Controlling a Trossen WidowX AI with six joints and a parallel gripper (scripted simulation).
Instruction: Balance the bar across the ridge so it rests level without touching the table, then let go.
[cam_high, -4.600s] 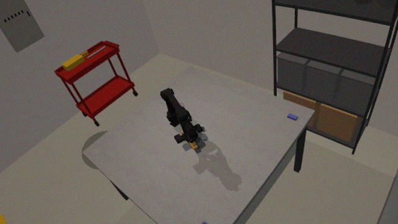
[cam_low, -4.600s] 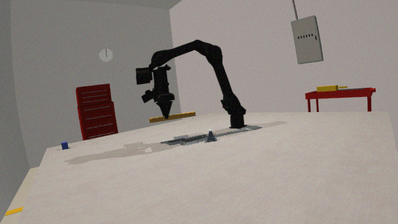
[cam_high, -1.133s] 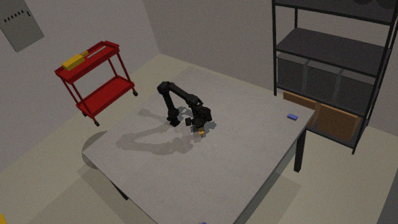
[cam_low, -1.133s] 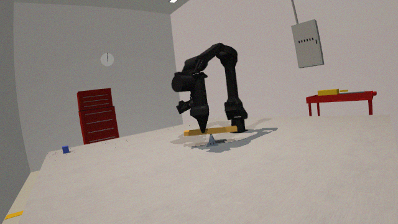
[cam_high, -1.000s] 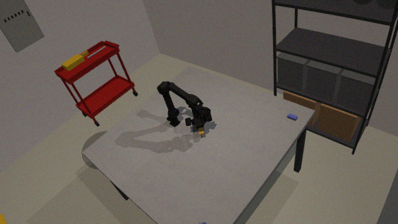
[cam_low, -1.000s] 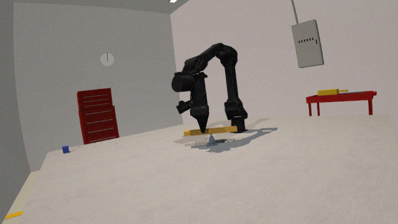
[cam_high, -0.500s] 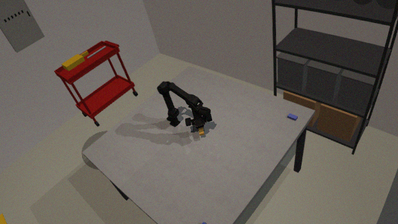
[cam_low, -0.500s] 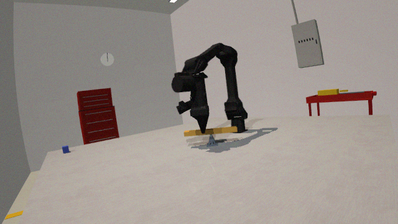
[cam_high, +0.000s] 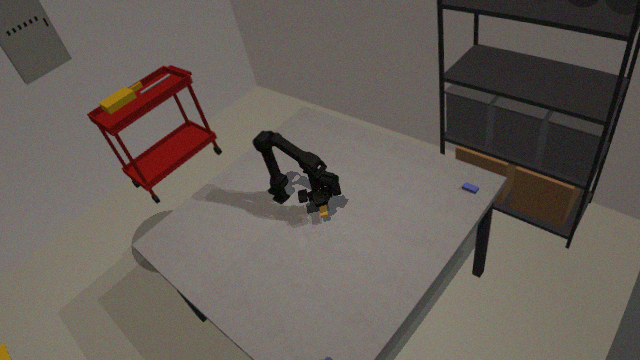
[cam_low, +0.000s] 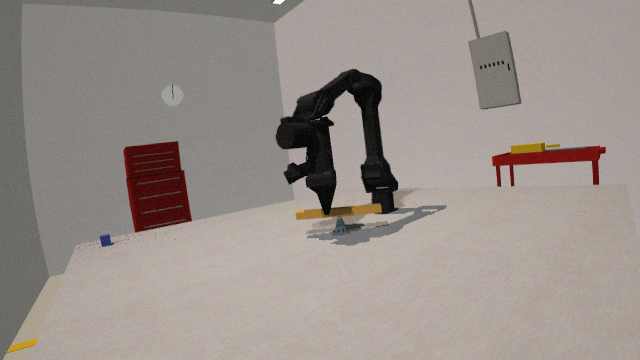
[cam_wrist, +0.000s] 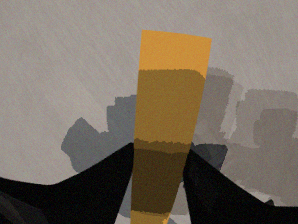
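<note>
Right now my gripper tip is 20 mm past the bar and 20 mm to the right of it. From my gripper tip the other things lie so: blue block 490 mm ahead, 460 mm to the left, 40 mm below.
</note>
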